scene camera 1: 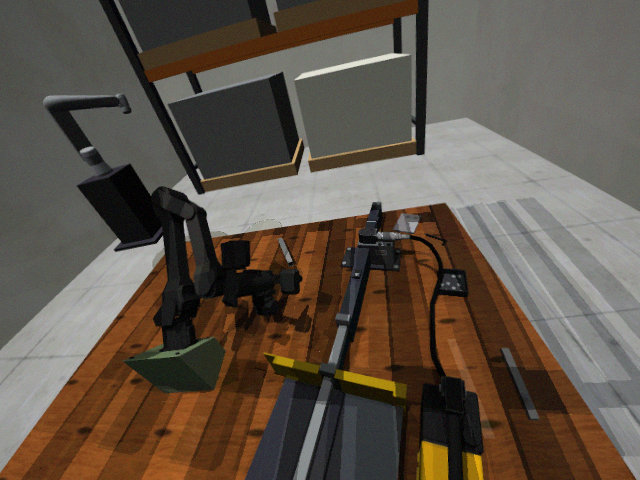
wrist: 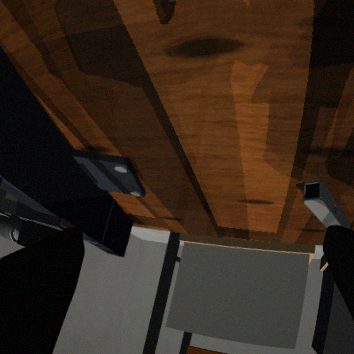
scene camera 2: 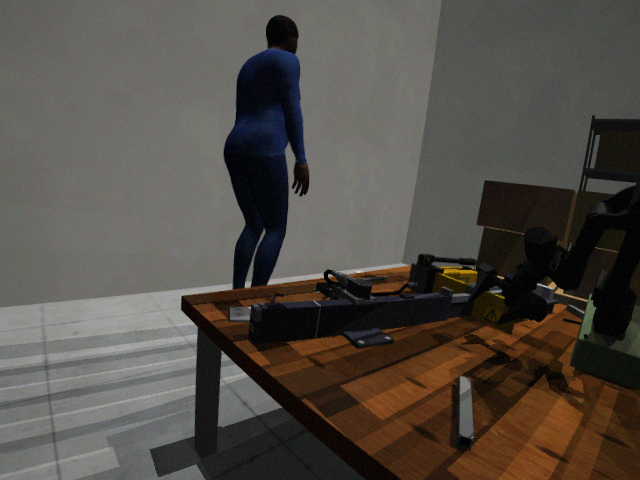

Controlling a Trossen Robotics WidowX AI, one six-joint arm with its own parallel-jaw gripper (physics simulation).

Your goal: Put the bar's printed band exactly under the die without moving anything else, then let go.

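Places are measured from the arm's base along level axes (x ahead, y right, z down), in millimetres.
Pixels of known places: gripper, fingertip midpoint: [wrist: 209, 241] [scene camera 2: 482, 311]; arm's base at its link origin: [scene camera 1: 179, 346] [scene camera 2: 609, 324].
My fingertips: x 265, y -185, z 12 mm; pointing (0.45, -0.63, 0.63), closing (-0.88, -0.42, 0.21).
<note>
For each thing: its top centre in the pictures, then the offset to it from my fingertips. "pt": a spot on its surface instead. Level surfaces: height alone.
- light grey hollow bar at its top centre: [wrist: 332, 225] [scene camera 2: 465, 402] [scene camera 1: 284, 249] dz +84, dx -57, dy -255 mm
- dark head at a spot on its surface: [scene camera 1: 368, 236] pt dz -12, dx +255, dy -113 mm
- bolted plate at its surface level: dz +96 mm
- yellow guard at a spot on its surface: [scene camera 1: 356, 383] pt dz +12, dx +149, dy +311 mm
- black-and-yellow unit at a spot on its surface: [scene camera 1: 434, 413] pt dz +6, dx +273, dy +381 mm
- cable at a spot on its surface: [scene camera 1: 432, 320] pt dz +92, dx +362, dy +149 mm
- small black tray at a spot on its surface: [scene camera 1: 464, 283] pt dz +102, dx +497, dy +42 mm
- flat grey strip at its top centre: [scene camera 1: 518, 379] [scene camera 2: 375, 277] dz +94, dx +477, dy +318 mm
A light grey hollow bar [scene camera 1: 285, 251] [scene camera 2: 465, 410] [wrist: 326, 207] lies on the wooden table, left of the long dark rail in scene camera 1; a printed band cannot be made out on it. My gripper [scene camera 1: 262, 290] [scene camera 2: 512, 295] [wrist: 209, 241] is open and empty above the table, between the green base and the bar in scene camera 1. In the wrist view the bar lies beside the right finger. A dark head [scene camera 1: 368, 236] with a pale cylinder sits over the rail [scene camera 1: 360, 271] [scene camera 2: 382, 316] [wrist: 92, 220]; the die cannot be told apart there.
A bolted plate [scene camera 2: 368, 338] [wrist: 115, 174] juts from the rail. A yellow guard [scene camera 1: 356, 383] crosses the rail. A black-and-yellow unit [scene camera 1: 434, 413], a cable [scene camera 1: 432, 320], a small black tray [scene camera 1: 464, 283] and a flat grey strip [scene camera 1: 519, 383] lie to the right. A person [scene camera 2: 263, 129] stands beyond the table.
</note>
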